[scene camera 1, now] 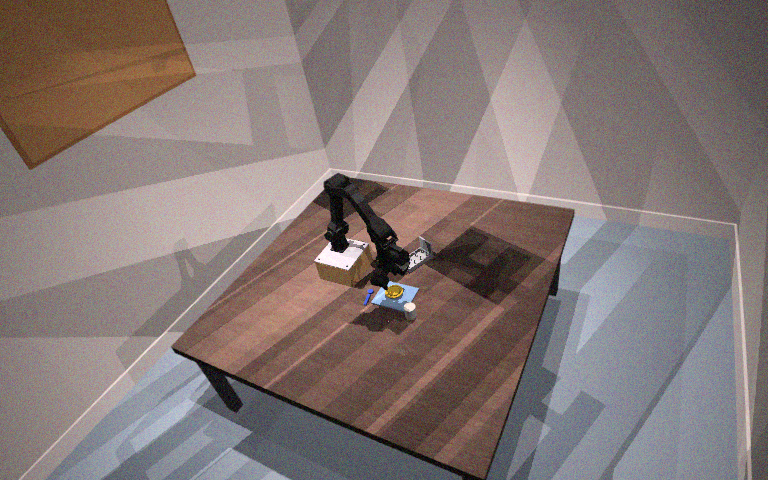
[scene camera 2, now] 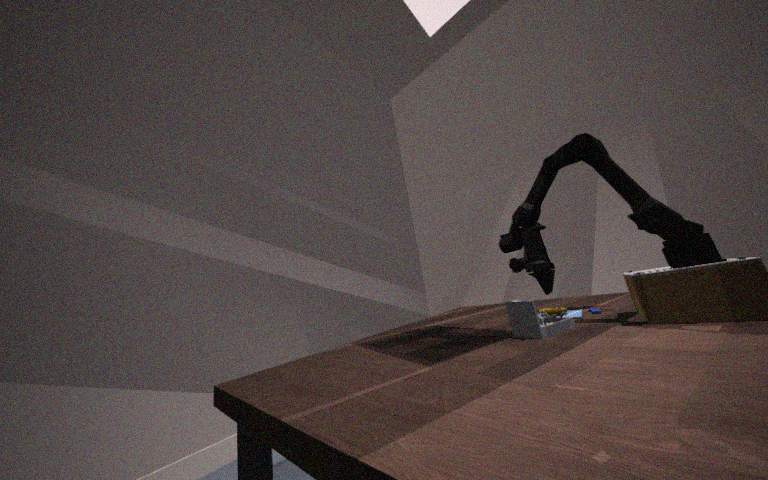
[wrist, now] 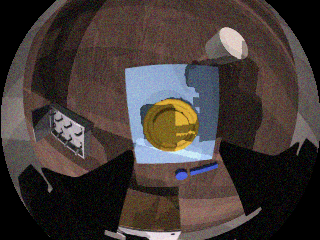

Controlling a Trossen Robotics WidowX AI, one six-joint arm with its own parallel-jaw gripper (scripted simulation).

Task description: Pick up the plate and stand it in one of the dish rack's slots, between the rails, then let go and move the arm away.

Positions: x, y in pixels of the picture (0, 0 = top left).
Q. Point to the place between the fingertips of my gripper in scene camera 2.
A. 549, 293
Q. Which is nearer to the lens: the grey dish rack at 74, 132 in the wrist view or the white cup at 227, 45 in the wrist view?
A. The white cup.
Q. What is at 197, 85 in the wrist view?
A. A light blue mat.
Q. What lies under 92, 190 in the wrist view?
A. My gripper.
